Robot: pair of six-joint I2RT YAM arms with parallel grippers.
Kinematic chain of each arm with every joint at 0, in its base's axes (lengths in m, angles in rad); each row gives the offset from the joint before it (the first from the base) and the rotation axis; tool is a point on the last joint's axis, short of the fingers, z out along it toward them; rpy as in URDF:
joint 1: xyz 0 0 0.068 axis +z
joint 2: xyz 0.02 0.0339 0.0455 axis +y
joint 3: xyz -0.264 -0.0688 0 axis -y
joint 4: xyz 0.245 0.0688 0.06 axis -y
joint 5: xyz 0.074 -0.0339 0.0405 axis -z
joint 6: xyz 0.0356 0 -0.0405 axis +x
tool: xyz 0 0 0 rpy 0 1.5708 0
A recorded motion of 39 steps. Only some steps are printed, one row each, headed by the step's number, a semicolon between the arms.
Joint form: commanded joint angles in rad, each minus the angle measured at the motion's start. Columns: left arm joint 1, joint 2, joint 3, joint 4, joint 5, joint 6; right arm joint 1, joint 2, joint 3, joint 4, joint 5, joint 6.
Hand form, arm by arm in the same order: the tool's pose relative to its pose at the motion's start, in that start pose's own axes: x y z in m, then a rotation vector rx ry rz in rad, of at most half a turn. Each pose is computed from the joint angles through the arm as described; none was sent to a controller.
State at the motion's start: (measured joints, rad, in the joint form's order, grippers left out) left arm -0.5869 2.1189 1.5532 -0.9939 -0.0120 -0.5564; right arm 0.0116 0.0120 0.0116 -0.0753 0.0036 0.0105
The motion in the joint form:
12: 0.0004 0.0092 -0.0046 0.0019 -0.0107 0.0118; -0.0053 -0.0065 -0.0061 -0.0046 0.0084 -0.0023
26: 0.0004 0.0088 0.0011 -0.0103 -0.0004 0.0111; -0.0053 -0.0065 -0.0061 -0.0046 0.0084 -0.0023
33: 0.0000 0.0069 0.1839 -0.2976 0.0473 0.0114; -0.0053 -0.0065 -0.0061 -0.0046 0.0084 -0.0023
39: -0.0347 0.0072 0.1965 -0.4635 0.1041 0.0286; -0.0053 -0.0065 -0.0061 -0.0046 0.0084 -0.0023
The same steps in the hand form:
12: 0.0001 0.0006 0.0046 -0.0153 0.0045 0.0116; 0.0021 -0.0009 0.0001 0.0137 0.0041 -0.0019
26: 0.0005 0.0005 0.0031 -0.0098 0.0151 0.0109; 0.0021 -0.0009 0.0001 0.0137 0.0041 -0.0019
33: 0.0012 -0.0006 -0.0431 -0.0229 0.1275 0.0100; 0.0021 -0.0009 0.0001 0.0137 0.0041 -0.0019
39: 0.0230 -0.0049 -0.0497 -0.0573 0.2871 0.0519; 0.0021 -0.0009 0.0001 0.0137 0.0041 -0.0019

